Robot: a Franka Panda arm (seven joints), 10 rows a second.
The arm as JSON. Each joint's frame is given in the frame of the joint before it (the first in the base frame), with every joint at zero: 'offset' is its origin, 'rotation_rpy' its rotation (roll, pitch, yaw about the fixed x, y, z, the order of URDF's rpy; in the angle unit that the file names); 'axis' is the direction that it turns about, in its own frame. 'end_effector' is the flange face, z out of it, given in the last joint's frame.
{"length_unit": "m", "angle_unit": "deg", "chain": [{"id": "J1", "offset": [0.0, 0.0, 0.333], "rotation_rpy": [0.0, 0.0, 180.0], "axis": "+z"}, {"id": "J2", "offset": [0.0, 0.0, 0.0], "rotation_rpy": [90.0, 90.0, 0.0], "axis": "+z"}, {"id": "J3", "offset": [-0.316, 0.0, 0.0], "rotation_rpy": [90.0, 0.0, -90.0], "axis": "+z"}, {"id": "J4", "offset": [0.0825, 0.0, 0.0], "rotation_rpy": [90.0, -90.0, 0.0], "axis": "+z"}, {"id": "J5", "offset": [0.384, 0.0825, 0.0], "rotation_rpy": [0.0, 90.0, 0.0], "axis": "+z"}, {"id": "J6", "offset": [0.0, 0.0, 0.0], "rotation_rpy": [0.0, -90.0, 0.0], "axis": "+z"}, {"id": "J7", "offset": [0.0, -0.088, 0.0], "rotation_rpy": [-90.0, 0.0, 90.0], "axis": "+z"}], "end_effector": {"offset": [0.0, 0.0, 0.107], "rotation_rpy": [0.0, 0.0, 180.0]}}
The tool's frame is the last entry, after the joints.
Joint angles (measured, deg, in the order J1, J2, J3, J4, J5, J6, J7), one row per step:
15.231 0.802 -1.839 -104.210 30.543 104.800 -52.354
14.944 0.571 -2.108 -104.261 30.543 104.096 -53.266
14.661 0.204 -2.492 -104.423 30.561 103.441 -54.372
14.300 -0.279 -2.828 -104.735 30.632 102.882 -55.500
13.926 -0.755 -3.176 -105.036 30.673 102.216 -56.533
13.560 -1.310 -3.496 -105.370 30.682 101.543 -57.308
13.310 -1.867 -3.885 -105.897 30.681 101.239 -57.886
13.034 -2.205 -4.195 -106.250 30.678 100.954 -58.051
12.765 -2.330 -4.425 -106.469 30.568 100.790 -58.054
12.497 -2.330 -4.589 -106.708 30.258 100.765 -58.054
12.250 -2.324 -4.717 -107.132 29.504 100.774 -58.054
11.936 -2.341 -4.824 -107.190 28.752 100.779 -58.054
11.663 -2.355 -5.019 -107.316 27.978 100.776 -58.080
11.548 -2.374 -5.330 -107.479 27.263 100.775 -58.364
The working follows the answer.
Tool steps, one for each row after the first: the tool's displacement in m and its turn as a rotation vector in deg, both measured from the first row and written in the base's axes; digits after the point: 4 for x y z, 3 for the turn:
-0.0006 -0.0051 0.0010 0.076 -0.005 0.583
-0.0016 -0.0114 0.0024 0.208 -0.167 1.195
-0.0031 -0.0182 0.0040 0.406 -0.380 1.736
-0.0047 -0.0251 0.0053 0.576 -0.466 2.228
-0.0069 -0.0317 0.0071 0.716 -0.471 2.545
-0.0090 -0.0382 0.0077 0.814 -0.513 2.558
-0.0101 -0.0439 0.0077 0.858 -0.329 2.256
-0.0101 -0.0488 0.0068 0.759 -0.109 1.867
-0.0098 -0.0533 0.0046 0.438 0.111 1.524
-0.0098 -0.0579 0.0004 -0.334 0.442 1.334
-0.0092 -0.0629 -0.0004 -1.054 0.395 1.101
-0.0087 -0.0684 -0.0019 -1.798 0.417 0.854
-0.0083 -0.0735 -0.0036 -2.459 0.363 0.864

Tool pose at each row, in the base's axes (x y z in m, rotation vector in deg; rounded; the steps above come from the unrounded poses):
0.5446 0.1721 0.5315 -132.801 -73.176 -13.036
0.5440 0.1670 0.5325 -132.335 -73.807 -12.892
0.5431 0.1606 0.5340 -131.825 -74.522 -12.957
0.5416 0.1539 0.5355 -131.315 -75.152 -13.145
0.5399 0.1470 0.5369 -130.840 -75.676 -13.181
0.5377 0.1404 0.5387 -130.501 -75.974 -13.163
0.5357 0.1339 0.5393 -130.416 -75.970 -13.267
0.5346 0.1282 0.5393 -130.563 -75.526 -13.175
0.5345 0.1233 0.5384 -130.884 -75.025 -12.987
0.5349 0.1188 0.5361 -131.357 -74.664 -12.652
0.5348 0.1141 0.5320 -132.079 -74.599 -11.869
0.5355 0.1091 0.5311 -132.851 -74.646 -11.575
0.5360 0.1036 0.5296 -133.639 -74.650 -11.185
0.5363 0.0986 0.5280 -134.193 -74.949 -10.849

